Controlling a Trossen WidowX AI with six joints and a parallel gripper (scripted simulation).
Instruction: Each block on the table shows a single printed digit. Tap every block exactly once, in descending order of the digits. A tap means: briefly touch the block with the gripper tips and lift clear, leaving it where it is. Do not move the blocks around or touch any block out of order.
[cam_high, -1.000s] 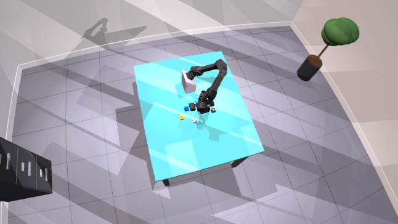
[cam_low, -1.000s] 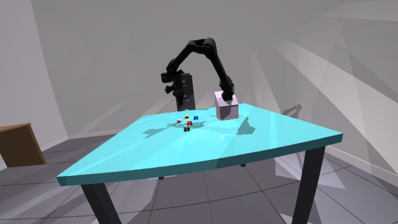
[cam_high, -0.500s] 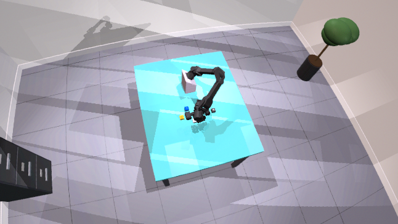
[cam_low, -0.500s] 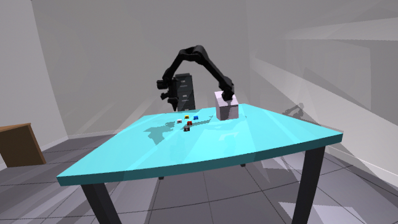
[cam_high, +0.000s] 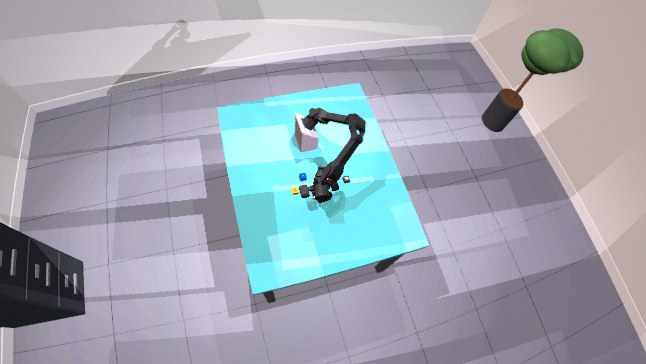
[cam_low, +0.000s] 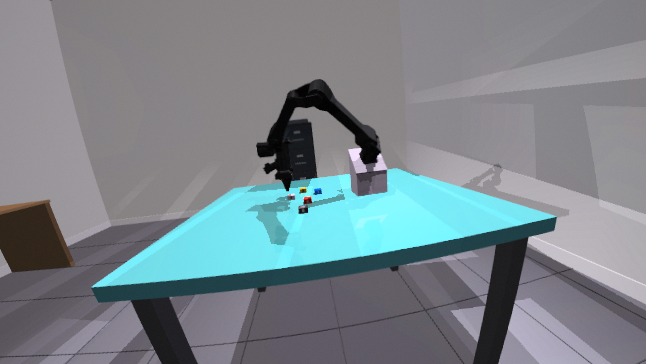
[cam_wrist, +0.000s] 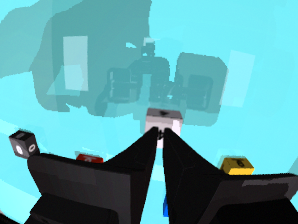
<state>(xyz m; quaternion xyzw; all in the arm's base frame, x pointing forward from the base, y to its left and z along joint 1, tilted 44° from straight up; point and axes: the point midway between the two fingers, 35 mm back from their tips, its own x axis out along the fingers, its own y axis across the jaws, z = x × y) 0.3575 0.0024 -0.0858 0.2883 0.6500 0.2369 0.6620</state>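
Right now my gripper tip is 1 cm past the white block and 3 cm above it. The rest, counted from my gripper tip: blue block 14 cm behind, 3 cm to the right, 3 cm below; then red block 8 cm behind, 8 cm to the left, 3 cm below; then yellow block 7 cm behind, 10 cm to the right, 3 cm below.
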